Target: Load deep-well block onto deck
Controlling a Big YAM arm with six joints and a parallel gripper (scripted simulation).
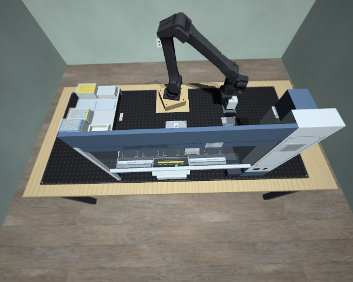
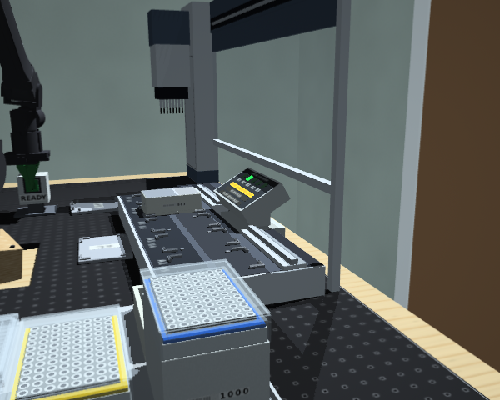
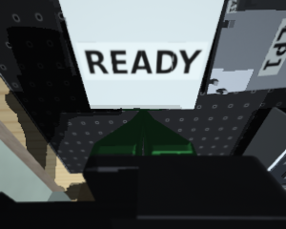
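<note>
The ready key lies 30 mm to the left of my hand. From my hand the other things lie so: flat grey plate (150 mm ahead, 70 mm to the left, 70 mm below); regrip nest (210 mm ahead, 300 mm to the right, 70 mm below); pipetting head (360 mm ahead, 170 mm to the left, 300 mm above).
</note>
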